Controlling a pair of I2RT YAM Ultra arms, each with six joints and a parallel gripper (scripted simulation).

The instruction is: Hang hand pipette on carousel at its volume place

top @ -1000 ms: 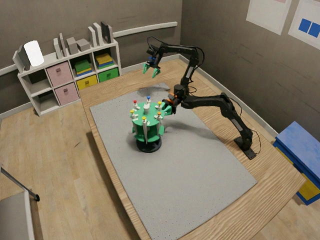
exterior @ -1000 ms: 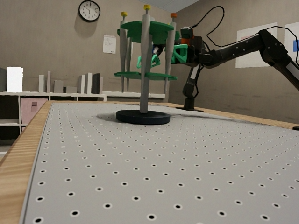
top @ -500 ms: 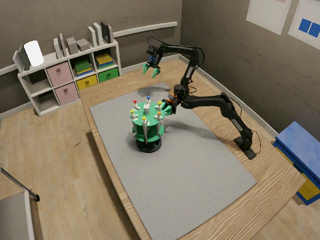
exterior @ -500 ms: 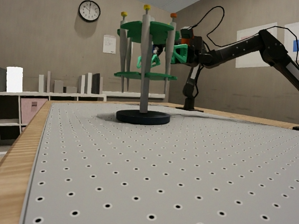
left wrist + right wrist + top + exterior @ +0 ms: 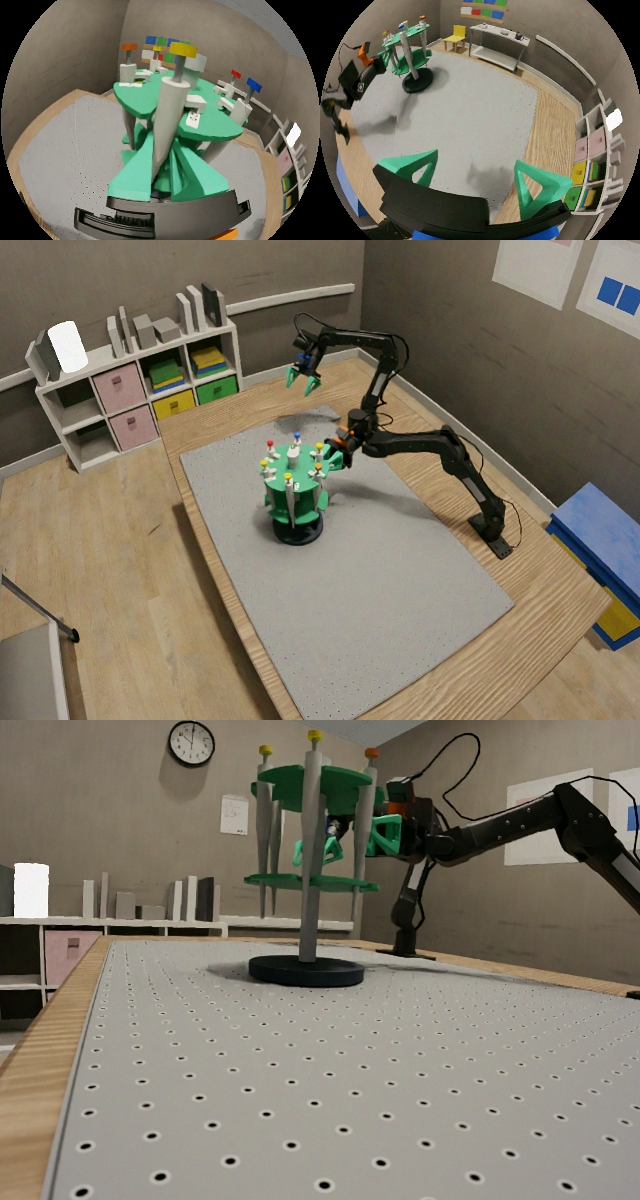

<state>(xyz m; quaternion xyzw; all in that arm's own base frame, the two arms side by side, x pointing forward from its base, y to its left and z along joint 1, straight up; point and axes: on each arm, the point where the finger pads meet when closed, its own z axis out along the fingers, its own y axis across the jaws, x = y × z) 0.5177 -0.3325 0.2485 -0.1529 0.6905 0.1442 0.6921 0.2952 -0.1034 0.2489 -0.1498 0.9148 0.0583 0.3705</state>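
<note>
My left hand is 2 cm above the hand pipette, 1 cm to the left of it and 1 cm short of it.
</note>
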